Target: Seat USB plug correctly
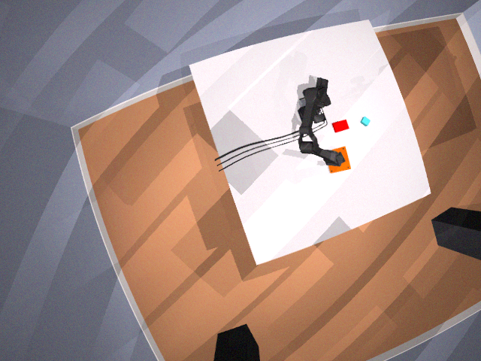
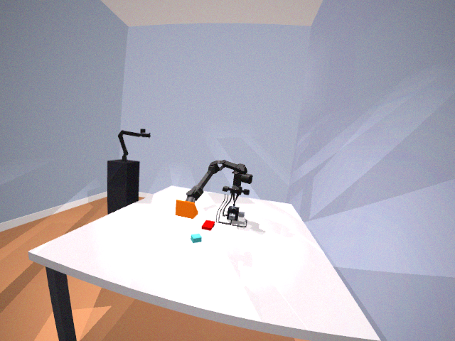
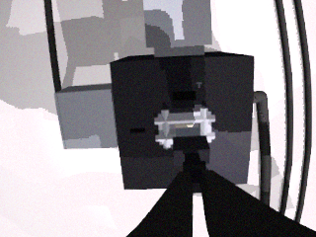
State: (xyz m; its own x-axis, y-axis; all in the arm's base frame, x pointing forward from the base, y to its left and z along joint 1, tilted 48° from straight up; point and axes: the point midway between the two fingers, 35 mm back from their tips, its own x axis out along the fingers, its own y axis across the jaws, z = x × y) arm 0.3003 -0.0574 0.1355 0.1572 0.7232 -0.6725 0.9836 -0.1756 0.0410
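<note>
Right now my gripper tip is 2 cm above the dark usb plug. Also, from my gripper tip: red block (19 cm to the right, 15 cm behind, 11 cm below); cyan block (36 cm to the right, 18 cm behind, 11 cm below).
</note>
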